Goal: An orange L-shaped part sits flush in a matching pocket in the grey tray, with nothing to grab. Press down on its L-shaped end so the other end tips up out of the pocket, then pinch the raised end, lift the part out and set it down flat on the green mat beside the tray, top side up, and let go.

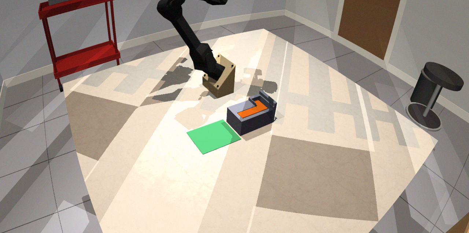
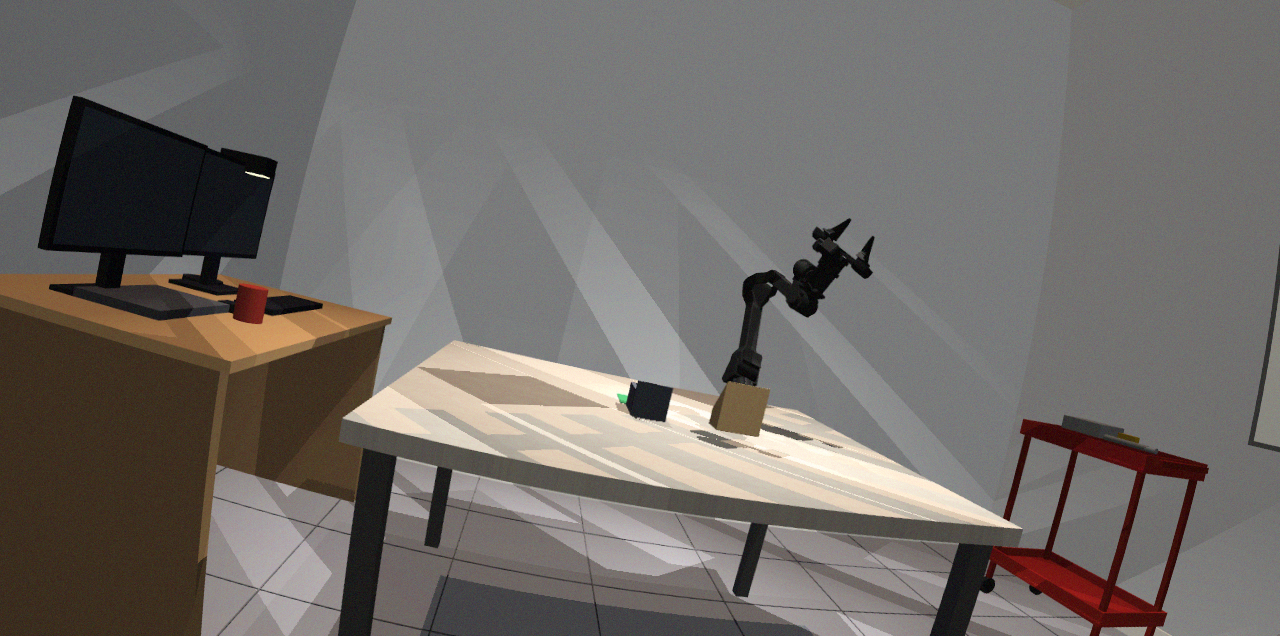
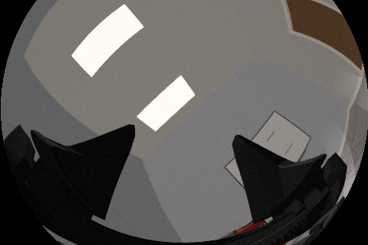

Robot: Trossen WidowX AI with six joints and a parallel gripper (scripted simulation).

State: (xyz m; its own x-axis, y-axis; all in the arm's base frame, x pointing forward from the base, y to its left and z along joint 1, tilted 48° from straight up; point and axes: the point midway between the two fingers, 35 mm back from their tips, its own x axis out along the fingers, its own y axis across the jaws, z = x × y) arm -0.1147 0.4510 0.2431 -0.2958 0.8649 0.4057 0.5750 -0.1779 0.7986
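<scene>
My gripper tip is 420 mm short of the orange L-shaped part, 160 mm to the left of it and 550 mm above it. Also, from my gripper tip: green mat: 400 mm ahead, 320 mm to the right, 610 mm below.
</scene>
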